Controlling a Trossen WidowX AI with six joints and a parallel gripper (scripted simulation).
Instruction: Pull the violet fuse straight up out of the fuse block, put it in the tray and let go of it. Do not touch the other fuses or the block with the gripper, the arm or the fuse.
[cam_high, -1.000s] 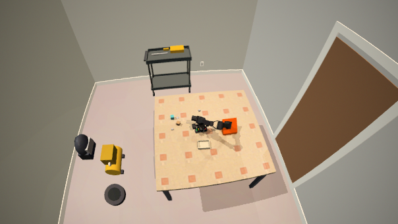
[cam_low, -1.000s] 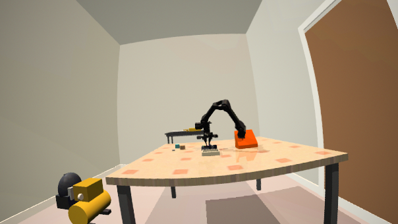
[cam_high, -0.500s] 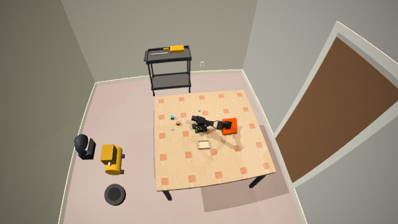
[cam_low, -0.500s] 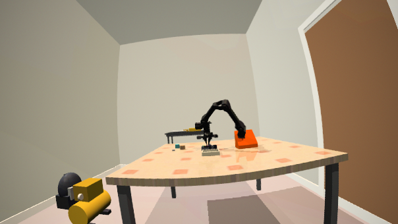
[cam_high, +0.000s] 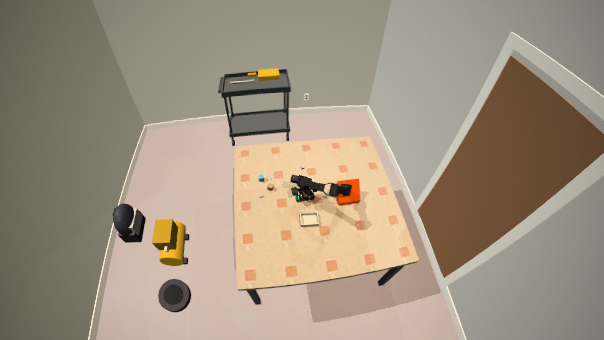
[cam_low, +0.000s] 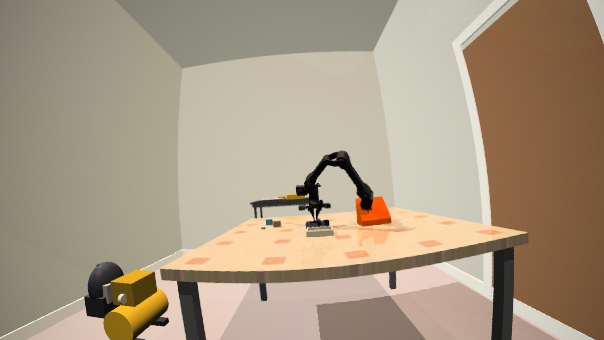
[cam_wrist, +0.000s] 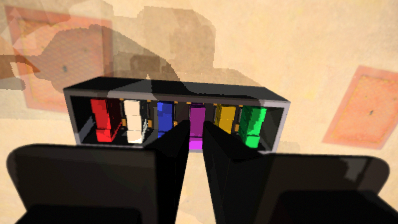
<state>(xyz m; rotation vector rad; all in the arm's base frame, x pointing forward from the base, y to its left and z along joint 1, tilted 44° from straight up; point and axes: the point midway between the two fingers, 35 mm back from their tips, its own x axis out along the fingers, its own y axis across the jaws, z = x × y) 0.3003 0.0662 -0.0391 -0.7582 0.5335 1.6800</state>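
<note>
Now: the yellow fuse 20 mm ahead of my gripper tip and 10 mm below it. Round my gripper tip: violet fuse 10 mm below; then green fuse 40 mm ahead, 10 mm to the left, 10 mm below; then blue fuse 20 mm behind, 10 mm below.
</note>
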